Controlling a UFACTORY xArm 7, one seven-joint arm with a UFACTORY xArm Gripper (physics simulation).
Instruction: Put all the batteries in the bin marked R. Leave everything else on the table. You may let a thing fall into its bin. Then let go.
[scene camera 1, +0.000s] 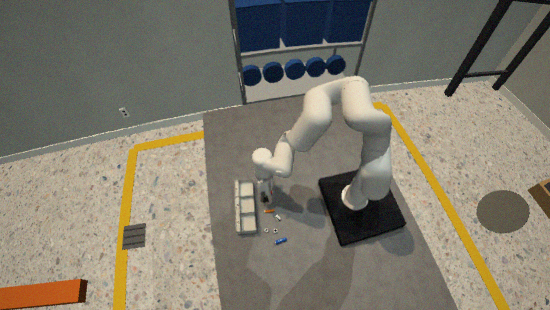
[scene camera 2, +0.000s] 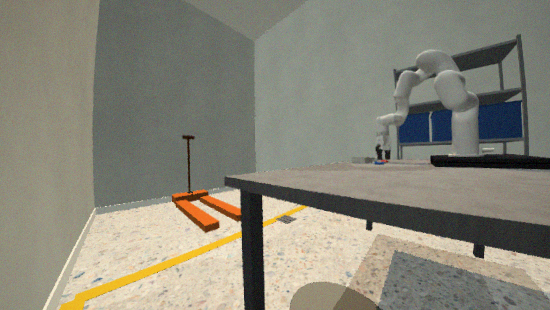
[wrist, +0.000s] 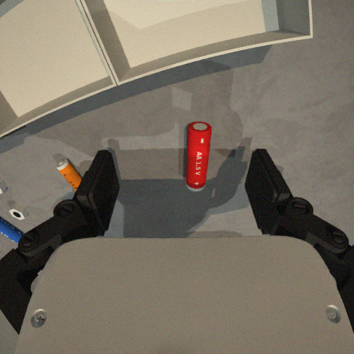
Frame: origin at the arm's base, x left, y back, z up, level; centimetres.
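Where they show: gripper, fingertip midpoint: (scene camera 1: 266, 192) (scene camera 2: 383, 159); arm's base, origin of the base link: (scene camera 1: 354, 197) (scene camera 2: 465, 156).
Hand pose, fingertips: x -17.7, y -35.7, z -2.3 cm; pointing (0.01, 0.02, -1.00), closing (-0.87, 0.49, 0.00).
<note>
Each offset is from my fingertips to the top centre of the thing.
A red AA battery (wrist: 198, 157) lies on the table between my spread fingers, nearer the right one, in the wrist view. My gripper (scene camera 1: 265, 199) (scene camera 2: 383, 154) (wrist: 181, 167) is open and empty, low over the table beside the bin tray. An orange battery @[dy -1.9, dx +8.5, dz -0.9 cm] (scene camera 1: 269, 211) (wrist: 71, 175) lies beyond the left finger, partly hidden by it in the wrist view. A blue battery @[dy -2.1, dx +22.9, dz -0.5 cm] (scene camera 1: 281, 241) (scene camera 2: 379, 162) (wrist: 10, 231) lies farther off. The pale three-compartment tray @[dy -11.3, dx +2.7, dz +2.0 cm] (scene camera 1: 238, 210) (scene camera 2: 361, 160) (wrist: 215, 56) stands beside them. No R mark is readable, and the compartments in view look empty.
Two small nuts @[dy -6.0, dx +16.5, dz -1.1 cm] (scene camera 1: 266, 230) @[dy -2.5, dx +18.0, dz -1.1 cm] (scene camera 1: 275, 230) lie between the tray and the blue battery; one nut (wrist: 17, 214) shows in the wrist view. A small pale metal part @[dy +0.5, dx +12.7, dz -0.8 cm] (scene camera 1: 278, 217) lies near the orange battery. The arm's black base plate (scene camera 1: 330, 200) is to the right.
</note>
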